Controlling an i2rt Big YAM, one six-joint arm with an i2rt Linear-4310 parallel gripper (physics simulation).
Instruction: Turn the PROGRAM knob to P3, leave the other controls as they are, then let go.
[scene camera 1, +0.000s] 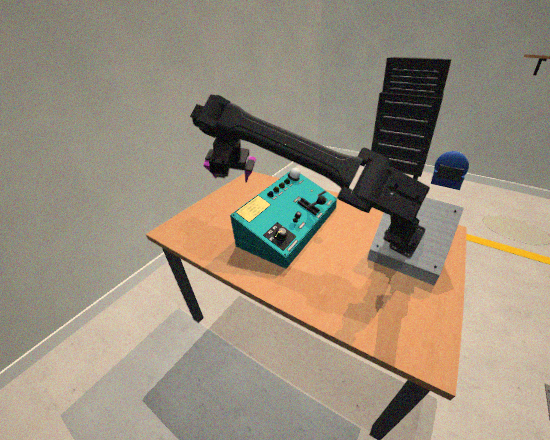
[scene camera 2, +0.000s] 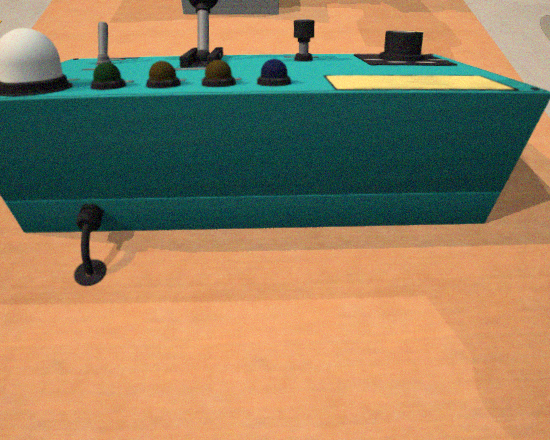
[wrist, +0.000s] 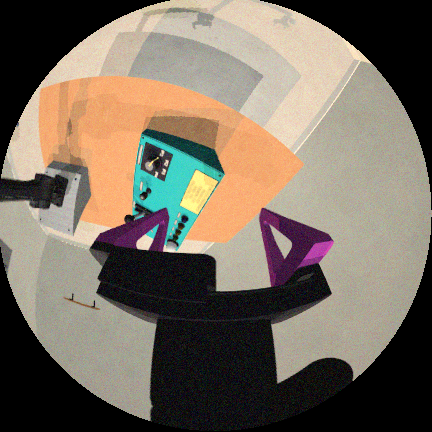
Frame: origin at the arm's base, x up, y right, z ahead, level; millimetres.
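Seen in the pictures: gripper, fingertip midpoint: (scene camera 1: 231, 179) (wrist: 213, 212); arm's base, link origin: (scene camera 1: 407, 238) (wrist: 58, 190).
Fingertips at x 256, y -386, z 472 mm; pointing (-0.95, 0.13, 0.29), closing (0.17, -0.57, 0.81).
Note:
Pixels of each thing's middle, then the offset from my fingertips to it. "*": a spot on its surface instead. Level surfaces: height alone.
- teal console, body centre: (scene camera 2: 253, 93) (wrist: 161, 203) (scene camera 1: 290, 211) dx -292, dy +313, dz +20 mm
- black PROGRAM knob, body centre: (scene camera 2: 403, 44) (wrist: 151, 163) (scene camera 1: 281, 233) dx -270, dy +143, dz -71 mm
- black-knobbed lever, body centre: (scene camera 2: 203, 29) dx -260, dy +384, dz -60 mm
- stem, surface spot: (scene camera 2: 304, 30) * dx -250, dy +262, dz -50 mm
- metal toggle, body centre: (scene camera 2: 102, 41) dx -266, dy +501, dz -32 mm
- white dome, surface spot: (scene camera 2: 30, 57) * dx -187, dy +475, dz +143 mm
- yellow label, surface spot: (scene camera 1: 253, 208) * dx -222, dy +154, dz +89 mm
- table, surface height: dx -375 mm
The teal console (scene camera 1: 250, 242) (scene camera 2: 250, 140) (wrist: 170, 192) stands on the table. The black PROGRAM knob (scene camera 1: 281, 233) (scene camera 2: 403, 45) (wrist: 150, 164) sits on a dark square plate near one end of the console. In the wrist view its yellow pointer line aims at the upper right, toward what looks like the P1 label; the small labels are blurred. My gripper (scene camera 1: 231, 178) (wrist: 213, 212) is open and empty, with its magenta fingers wide apart. It hangs in the air above and beyond the console's lamp side, well apart from the knob. It does not show in scene camera 2.
The console also carries a black-knobbed lever (scene camera 2: 202, 30), a small black knob on a stem (scene camera 2: 304, 30), a metal toggle (scene camera 2: 102, 42), small lamps, a white dome (scene camera 1: 294, 174) (scene camera 2: 30, 57) and a yellow label (scene camera 1: 253, 208). My arm's grey base plate (scene camera 1: 415, 267) stands on the table (scene camera 1: 300, 295).

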